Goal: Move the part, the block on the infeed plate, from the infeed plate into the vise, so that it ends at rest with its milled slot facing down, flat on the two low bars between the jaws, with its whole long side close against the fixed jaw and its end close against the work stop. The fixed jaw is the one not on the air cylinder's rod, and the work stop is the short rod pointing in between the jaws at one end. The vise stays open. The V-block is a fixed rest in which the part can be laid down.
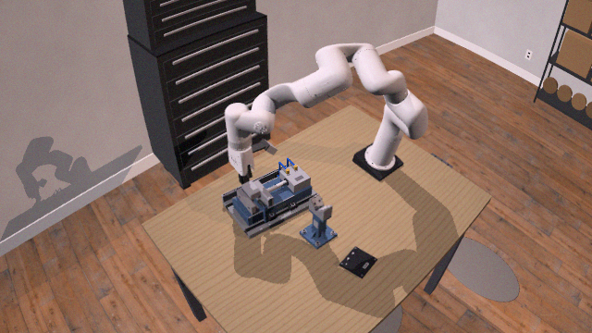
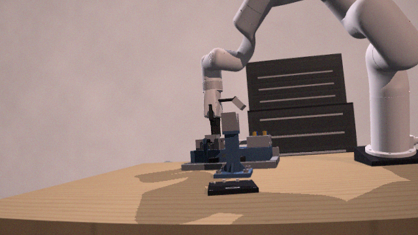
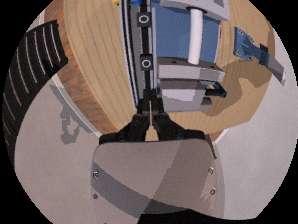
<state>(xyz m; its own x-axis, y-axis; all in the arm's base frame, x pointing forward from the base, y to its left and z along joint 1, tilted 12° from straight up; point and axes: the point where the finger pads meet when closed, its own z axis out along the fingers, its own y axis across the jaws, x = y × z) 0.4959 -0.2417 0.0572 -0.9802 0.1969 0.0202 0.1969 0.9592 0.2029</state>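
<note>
Now: the part 1 cm ahead of my hand, 4 cm to the left of it and 3 cm below it. From my hand the other things lie so: air cylinder: 15 cm behind, 9 cm to the left, 4 cm below; then white cylinder rod: 7 cm behind, 8 cm to the left, 4 cm below.
</note>
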